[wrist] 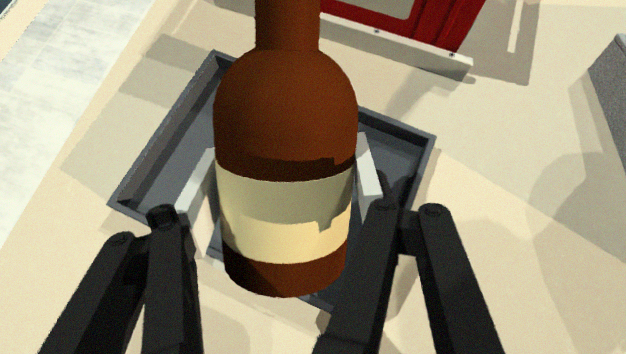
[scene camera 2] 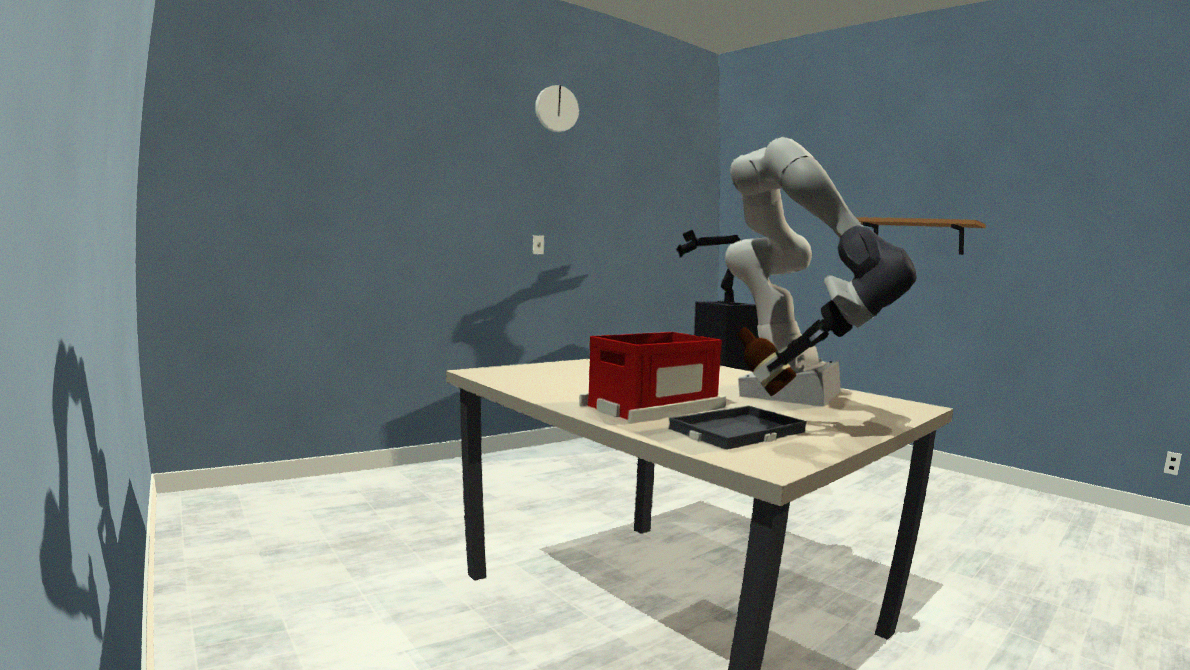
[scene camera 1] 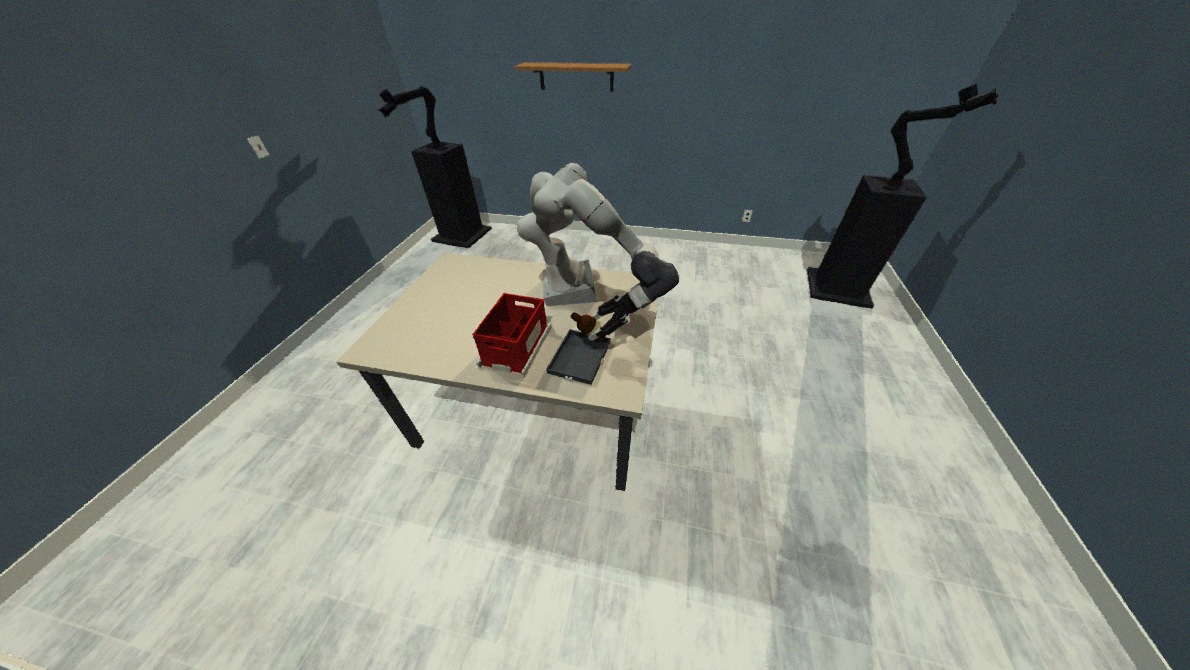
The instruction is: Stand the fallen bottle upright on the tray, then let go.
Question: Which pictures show my gripper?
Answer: The wrist view, scene camera 2 and scene camera 1: all of them.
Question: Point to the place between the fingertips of my gripper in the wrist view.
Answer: At 287,160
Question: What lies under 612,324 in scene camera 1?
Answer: My gripper.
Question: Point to a brown bottle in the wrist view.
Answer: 285,115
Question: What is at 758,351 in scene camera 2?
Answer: A brown bottle.
